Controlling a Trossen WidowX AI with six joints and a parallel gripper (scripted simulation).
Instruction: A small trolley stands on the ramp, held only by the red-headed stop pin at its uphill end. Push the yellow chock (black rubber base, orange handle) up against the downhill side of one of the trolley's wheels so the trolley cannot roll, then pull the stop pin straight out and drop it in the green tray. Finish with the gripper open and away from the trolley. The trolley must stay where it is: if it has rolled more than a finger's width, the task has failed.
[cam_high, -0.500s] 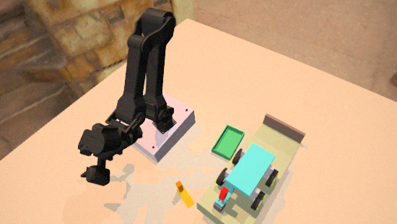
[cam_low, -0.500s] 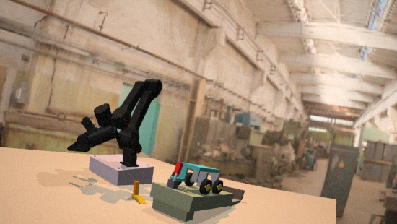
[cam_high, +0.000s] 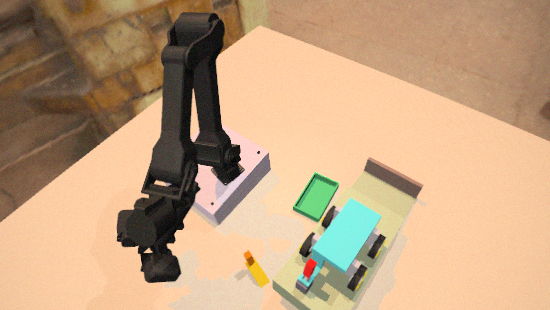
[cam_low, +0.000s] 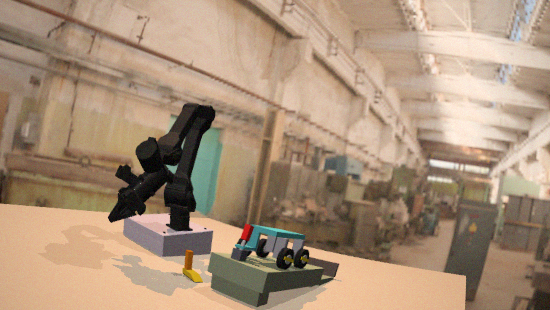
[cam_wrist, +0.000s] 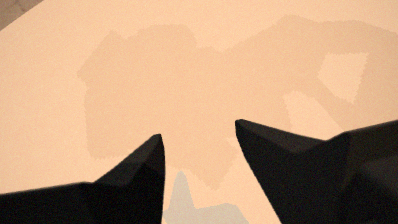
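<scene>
My gripper tip is now 180 mm to the right of the yellow chock, 150 mm short of it and 70 mm above it. From my gripper tip the other things lie so: dark ramp lip 580 mm to the left, 210 mm ahead, 60 mm below; cyan trolley 330 mm to the left, 260 mm ahead, 20 mm above; red-headed stop pin 260 mm ahead, 230 mm to the left, 40 mm above.
</scene>
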